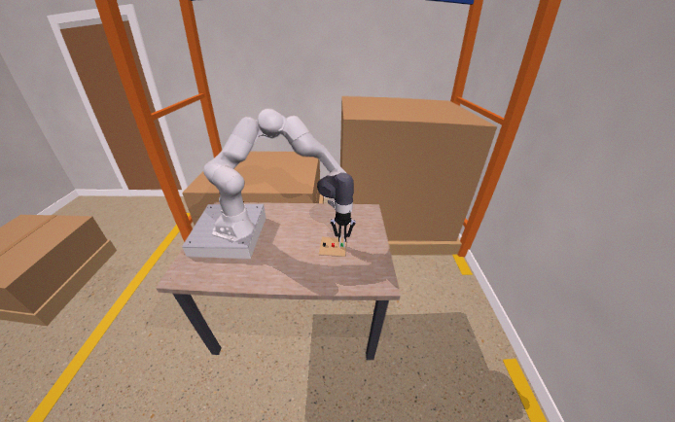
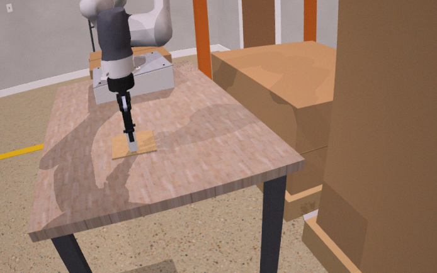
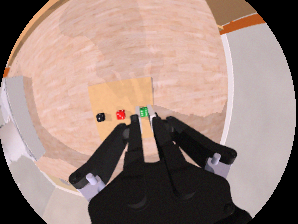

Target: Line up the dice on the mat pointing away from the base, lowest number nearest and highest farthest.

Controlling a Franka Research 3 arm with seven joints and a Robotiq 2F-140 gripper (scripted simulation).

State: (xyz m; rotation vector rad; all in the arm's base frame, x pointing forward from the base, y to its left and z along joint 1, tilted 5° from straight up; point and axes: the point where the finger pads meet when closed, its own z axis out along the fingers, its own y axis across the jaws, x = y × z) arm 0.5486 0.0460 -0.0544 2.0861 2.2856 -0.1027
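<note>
Now: the green die 30 mm below my hand. Round my hand: tan mat: 50 mm behind, 40 mm below; red die: 50 mm behind, 30 mm below; black die: 100 mm behind, 10 mm to the right, 30 mm below.
</note>
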